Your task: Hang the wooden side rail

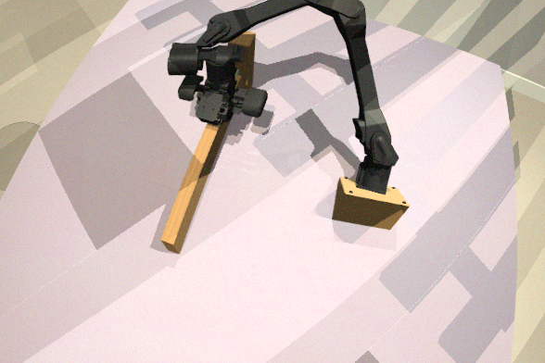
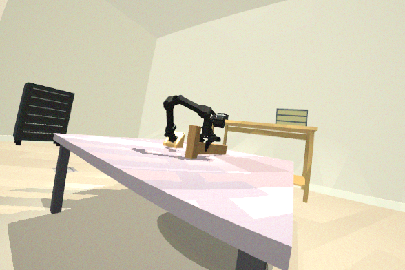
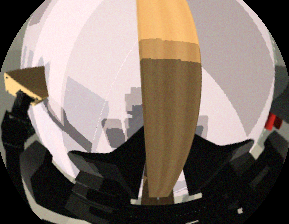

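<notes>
Right now the headboard post is 120 mm to the right of my gripper tip, 40 mm above it and 10 mm ahead of it.
</notes>
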